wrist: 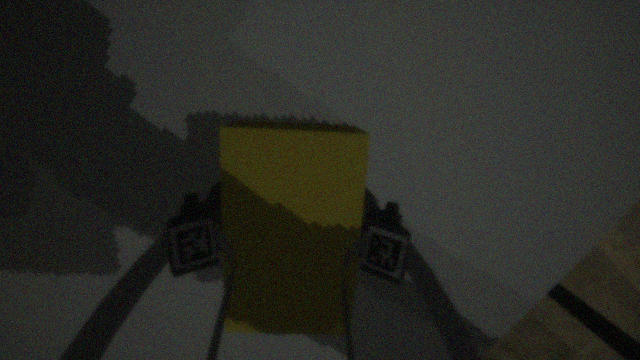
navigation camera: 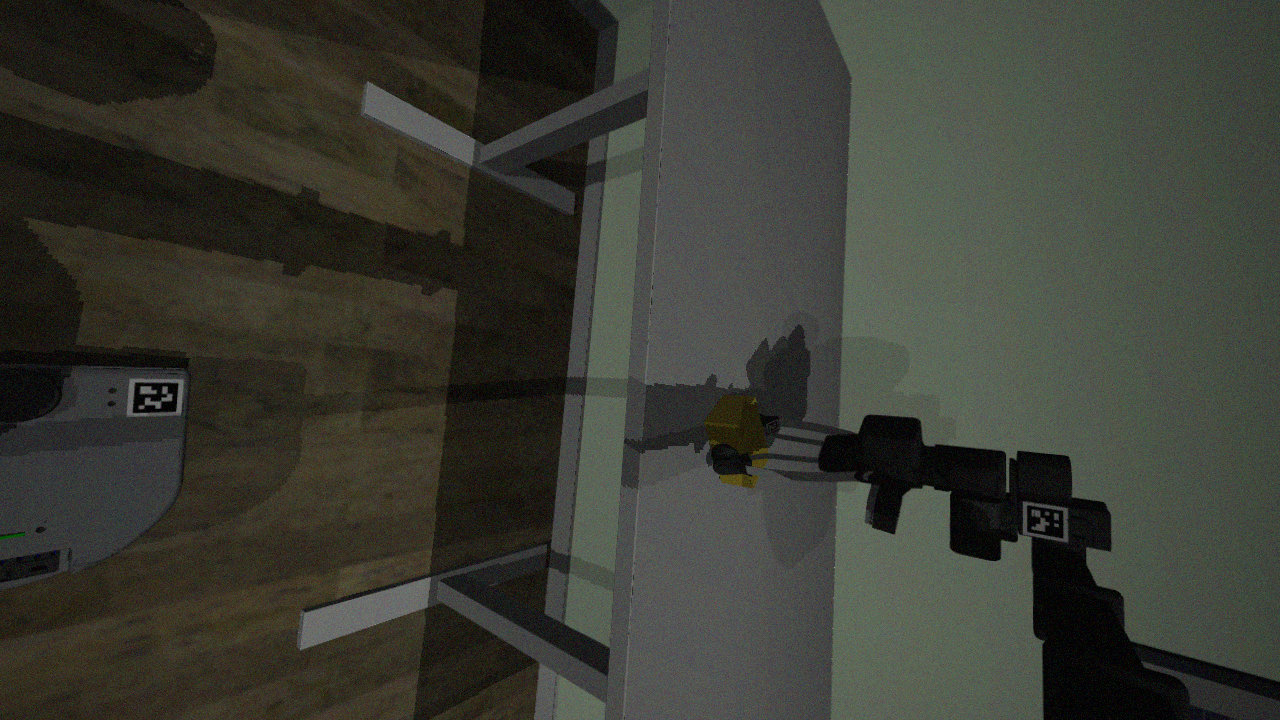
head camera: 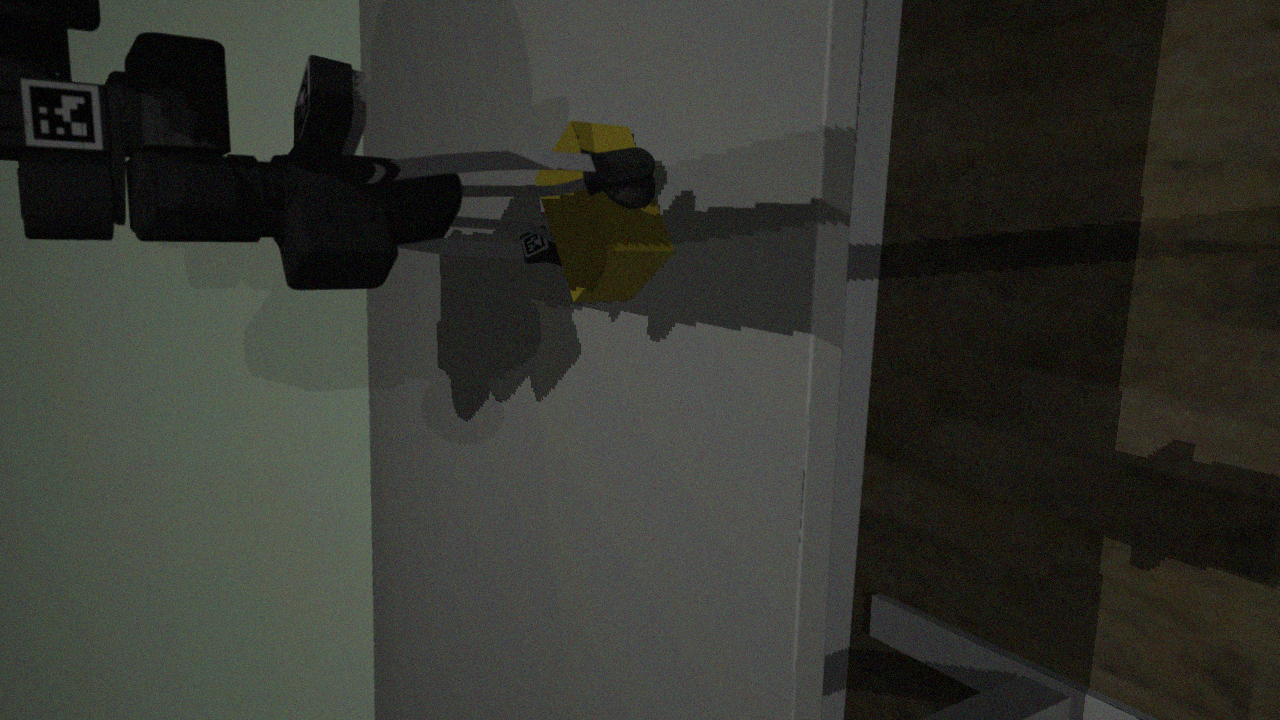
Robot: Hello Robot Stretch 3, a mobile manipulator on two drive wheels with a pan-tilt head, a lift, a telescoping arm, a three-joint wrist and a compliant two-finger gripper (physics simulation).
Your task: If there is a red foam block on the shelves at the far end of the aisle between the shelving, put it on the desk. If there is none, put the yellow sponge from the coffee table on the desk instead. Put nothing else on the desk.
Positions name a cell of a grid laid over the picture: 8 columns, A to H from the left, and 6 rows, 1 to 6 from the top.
my gripper: wrist D4; navigation camera E4; head camera D2
